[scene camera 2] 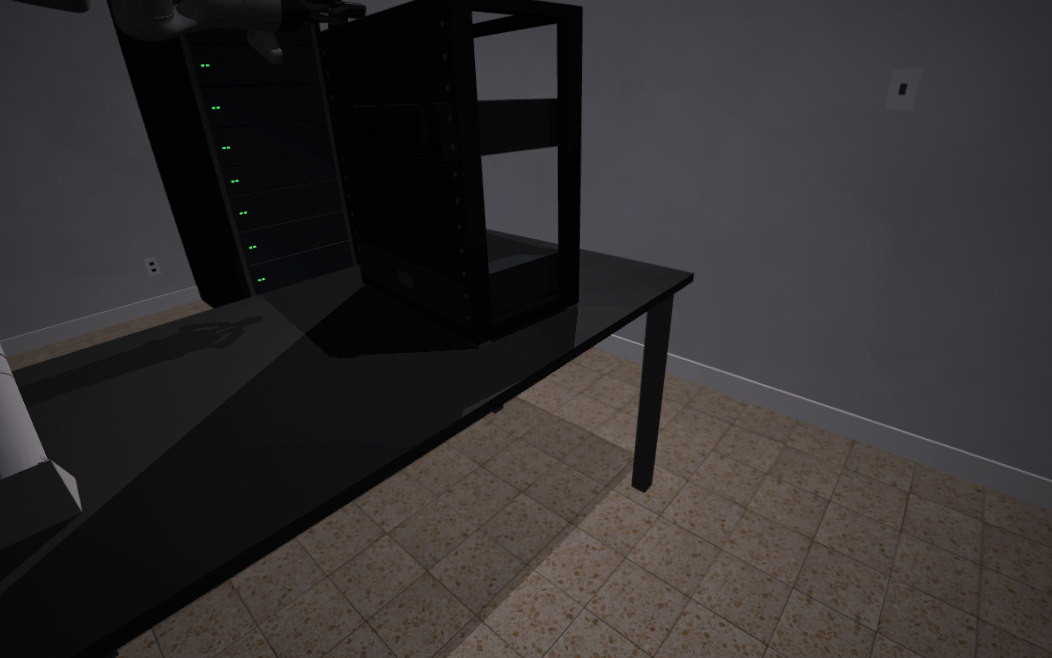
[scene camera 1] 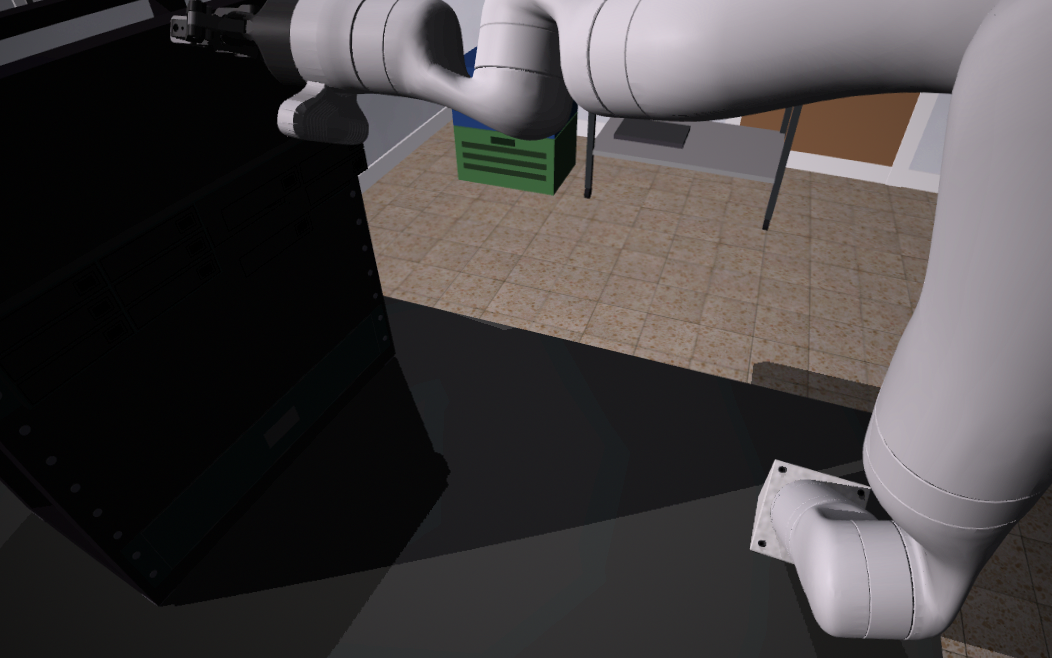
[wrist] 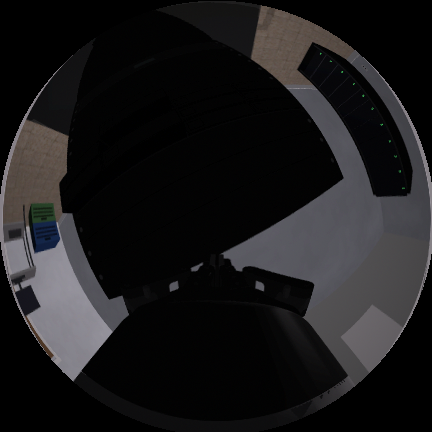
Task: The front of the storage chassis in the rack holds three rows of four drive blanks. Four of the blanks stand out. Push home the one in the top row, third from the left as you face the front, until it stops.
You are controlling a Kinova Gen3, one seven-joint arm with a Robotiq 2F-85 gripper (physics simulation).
Scene:
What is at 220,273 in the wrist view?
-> My gripper.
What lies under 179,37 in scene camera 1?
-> My gripper.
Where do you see a black rack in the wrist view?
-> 188,151

